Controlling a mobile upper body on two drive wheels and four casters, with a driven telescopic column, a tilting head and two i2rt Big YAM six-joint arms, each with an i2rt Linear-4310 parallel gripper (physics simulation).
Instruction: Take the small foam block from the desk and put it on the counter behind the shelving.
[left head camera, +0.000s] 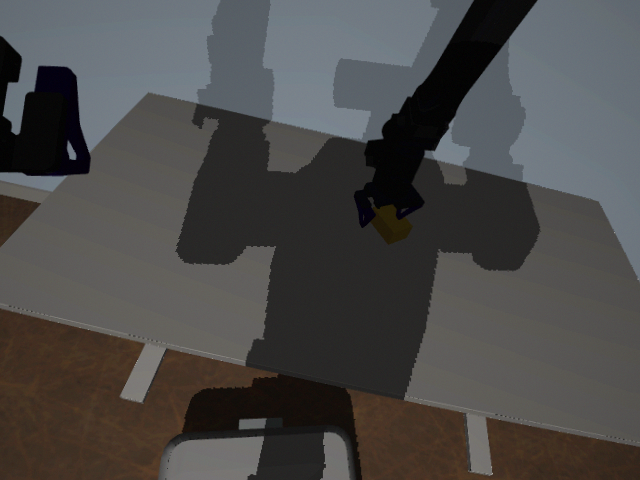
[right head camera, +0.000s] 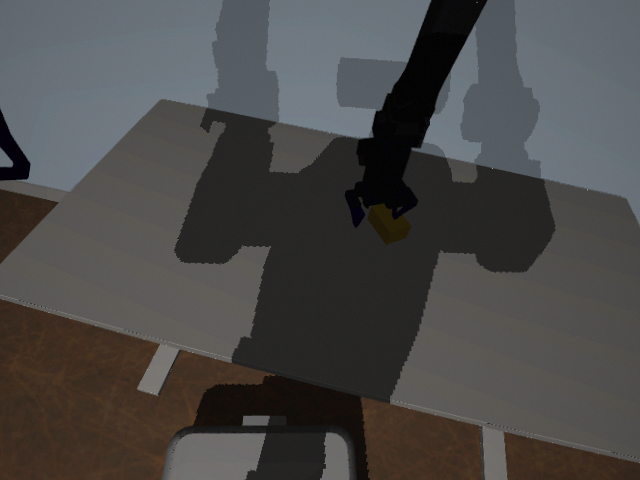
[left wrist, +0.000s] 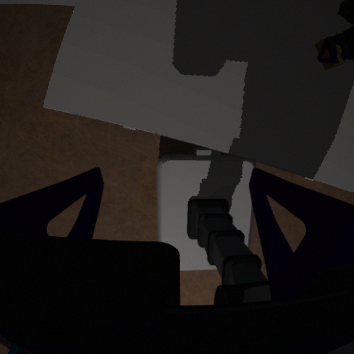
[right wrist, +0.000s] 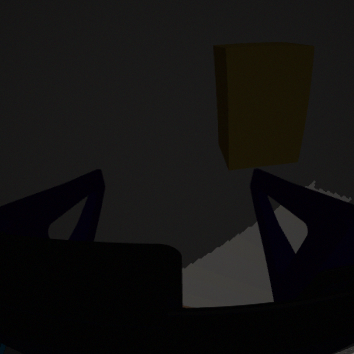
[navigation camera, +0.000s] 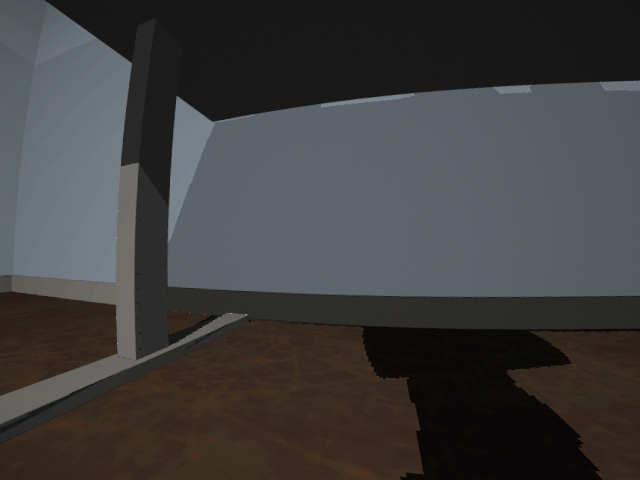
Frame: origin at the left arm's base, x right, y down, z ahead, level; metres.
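Seen in the pictures: left gripper, between the fingertips: (left head camera: 21, 164) (left wrist: 175, 175); right gripper, between the fingertips: (left head camera: 379, 221) (right head camera: 374, 221) (left wrist: 330, 57) (right wrist: 177, 177).
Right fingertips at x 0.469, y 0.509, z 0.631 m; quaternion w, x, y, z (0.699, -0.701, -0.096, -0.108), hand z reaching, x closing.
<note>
Offsets run from my right fingertips to a thing's middle. "*": to the spot under its first point. Level surfaces: height alone.
The small foam block {dz +0.049, dx +0.053, dy +0.055 m} (left head camera: 393, 225) (right head camera: 390, 227) (left wrist: 332, 65) (right wrist: 265, 105) is a yellow-brown cuboid on the grey desk {dy +0.077 m} (left head camera: 103, 258) (right head camera: 103, 248) (left wrist: 125, 85), within the robot's shadow. My right gripper (left head camera: 381, 221) (right head camera: 375, 221) (right wrist: 177, 177) is open above the desk with nothing between its fingers. In the right wrist view the block lies beyond the fingertips, offset toward the right-hand finger. One finger overlaps the block in the head views; contact cannot be told. My left gripper (left wrist: 175, 175) is open and empty, away from the block, and partly shows at the left head camera's left edge. The counter and shelving do not show.
The robot's white base (left head camera: 217, 457) (right head camera: 217, 457) (left wrist: 180, 200) is by the desk's near edge. Desk feet (left head camera: 143, 372) (right head camera: 159, 369) stick out below that edge. A desk leg {* dz +0.163, dx -0.569, dy +0.538 m} (navigation camera: 147, 232) stands at the left in the navigation view. A pale wall (navigation camera: 413, 206) rises behind the desk.
</note>
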